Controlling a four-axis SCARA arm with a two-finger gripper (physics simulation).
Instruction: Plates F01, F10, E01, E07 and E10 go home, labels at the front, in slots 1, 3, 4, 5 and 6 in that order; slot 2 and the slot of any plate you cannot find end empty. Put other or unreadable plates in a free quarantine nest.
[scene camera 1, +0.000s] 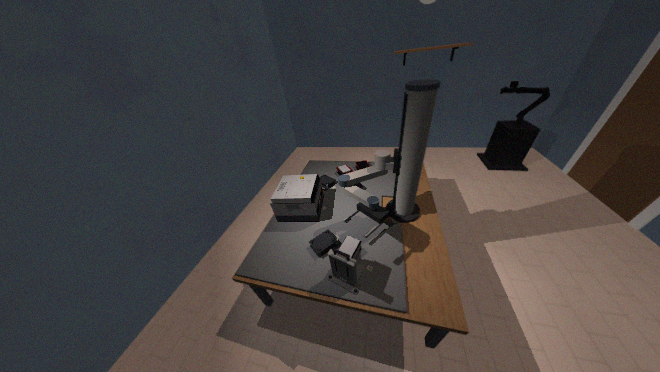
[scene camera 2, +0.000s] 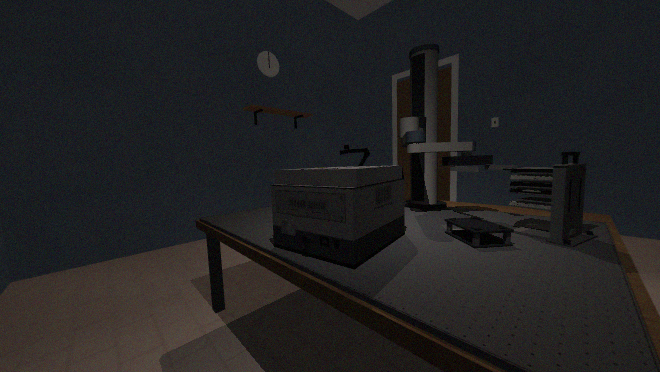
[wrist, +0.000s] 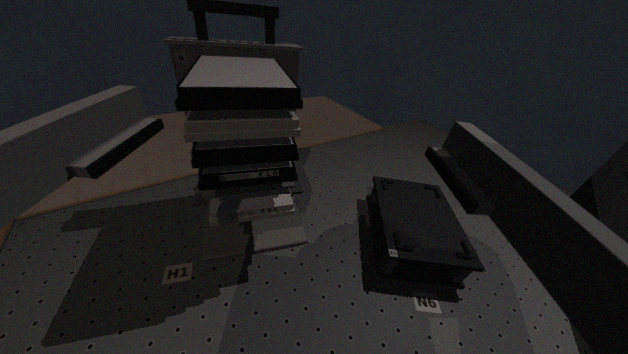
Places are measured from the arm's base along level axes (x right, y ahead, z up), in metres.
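Pixels of known places: gripper, between the fingertips: (scene camera 1: 354, 228) (scene camera 2: 496, 168) (wrist: 298, 121); arm's base, origin of its link: (scene camera 1: 402, 210) (scene camera 2: 423, 205).
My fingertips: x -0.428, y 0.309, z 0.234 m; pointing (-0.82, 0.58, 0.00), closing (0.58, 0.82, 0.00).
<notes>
For each thing: its middle in the pictures, then the offset to it from my fingertips. "spot": a spot on its surface instead.
- plate hotel, middle of its body: (wrist: 245, 134) (scene camera 2: 552, 194) (scene camera 1: 346, 261) dx -0.159, dy +0.022, dz -0.086 m
- top plate, middle of its body: (wrist: 240, 76) (scene camera 2: 538, 170) (scene camera 1: 349, 246) dx -0.121, dy +0.010, dz -0.007 m
- white plate, middle of its body: (wrist: 242, 101) (scene camera 2: 538, 177) dx -0.121, dy +0.010, dz -0.030 m
- black plate, middle of its body: (wrist: 244, 124) (scene camera 2: 537, 183) dx -0.121, dy +0.010, dz -0.053 m
- black plate labelled F10, middle of its body: (wrist: 246, 143) (scene camera 2: 537, 190) dx -0.121, dy +0.010, dz -0.077 m
- pale plate, middle of its body: (wrist: 249, 177) (scene camera 2: 536, 204) dx -0.121, dy +0.010, dz -0.123 m
- Dark nest N6, middle of its body: (wrist: 413, 223) (scene camera 2: 475, 230) (scene camera 1: 323, 242) dx +0.009, dy +0.215, dz -0.194 m
- boxy instrument, middle of its body: (scene camera 2: 341, 204) (scene camera 1: 298, 197) dx +0.333, dy +0.508, dz -0.098 m
- red-edged nest, a spot on its surface: (scene camera 1: 344, 170) spot: dx +0.855, dy +0.230, dz -0.158 m
The plate hotel (scene camera 1: 345, 269) (scene camera 2: 567, 205) (wrist: 292, 60) stands upright with several plates stacked in it. In the wrist view the top plate (wrist: 240, 75) has a white top and a black front. Below it are a white plate (wrist: 242, 125), a black plate (wrist: 245, 153) and a black plate labelled F10 (wrist: 247, 177). A pale plate (wrist: 266, 209) sits lowest, below a wider gap; its label is not clearly readable. Labels on the upper three cannot be read. My gripper (scene camera 1: 356, 228) (wrist: 298, 121) is open and empty, short of the hotel, its fingers spread wide.
Dark nest N6 (scene camera 1: 324, 241) (scene camera 2: 477, 226) (wrist: 420, 215) stands beside the hotel with no plate on it. A boxy instrument (scene camera 1: 297, 189) (scene camera 2: 320, 215) is at the table's side. A red-edged nest (scene camera 1: 344, 170) bears something white. The arm's column (scene camera 1: 415, 150) (scene camera 2: 431, 125) rises behind.
</notes>
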